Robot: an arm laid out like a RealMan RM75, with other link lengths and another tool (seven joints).
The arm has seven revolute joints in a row. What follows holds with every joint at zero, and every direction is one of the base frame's. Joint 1 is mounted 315.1 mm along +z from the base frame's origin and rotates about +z. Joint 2 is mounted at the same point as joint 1 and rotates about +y. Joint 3 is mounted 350.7 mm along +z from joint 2 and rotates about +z. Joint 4 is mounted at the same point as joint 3 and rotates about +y. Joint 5 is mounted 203.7 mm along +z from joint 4 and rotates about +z. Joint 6 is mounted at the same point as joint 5 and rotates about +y. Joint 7 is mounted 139.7 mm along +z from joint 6 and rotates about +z. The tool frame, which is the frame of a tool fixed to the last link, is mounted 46 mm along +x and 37 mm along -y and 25 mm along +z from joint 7; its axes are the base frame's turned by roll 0, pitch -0.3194 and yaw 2.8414 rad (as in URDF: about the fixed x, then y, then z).
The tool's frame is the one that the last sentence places.
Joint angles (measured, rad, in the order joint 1, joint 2, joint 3, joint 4, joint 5, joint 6, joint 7), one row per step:
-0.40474 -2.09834 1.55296 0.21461 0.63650 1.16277 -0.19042
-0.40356 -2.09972 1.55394 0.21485 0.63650 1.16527 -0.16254
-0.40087 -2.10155 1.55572 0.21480 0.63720 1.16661 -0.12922
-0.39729 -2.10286 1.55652 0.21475 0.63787 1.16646 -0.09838
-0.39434 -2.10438 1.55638 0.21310 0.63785 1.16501 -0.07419
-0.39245 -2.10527 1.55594 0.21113 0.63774 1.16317 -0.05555
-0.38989 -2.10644 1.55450 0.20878 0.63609 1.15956 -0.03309
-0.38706 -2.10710 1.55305 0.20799 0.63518 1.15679 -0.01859
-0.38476 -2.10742 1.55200 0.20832 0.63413 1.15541 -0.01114
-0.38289 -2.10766 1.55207 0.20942 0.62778 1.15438 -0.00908
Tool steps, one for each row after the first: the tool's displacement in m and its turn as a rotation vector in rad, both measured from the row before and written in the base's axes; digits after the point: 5 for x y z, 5 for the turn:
0.00166 -0.00182 -0.00106 0.00966 0.01755 -0.01747
0.00131 -0.00267 -0.00174 0.01032 0.02245 -0.01871
0.00043 -0.00261 -0.00143 0.01026 0.02173 -0.01478
-0.00021 -0.00211 -0.00141 0.00794 0.01722 -0.00841
-0.00041 -0.00146 -0.00104 0.00610 0.01398 -0.00551
-0.00087 -0.00154 -0.00103 0.00888 0.01663 -0.00411
-0.00093 -0.00121 -0.00053 0.00630 0.01093 -0.00157
-0.00065 -0.00073 -0.00005 0.00422 0.00510 -0.00017
-0.00064 0.00002 0.00080 0.00551 -0.00145 0.00365

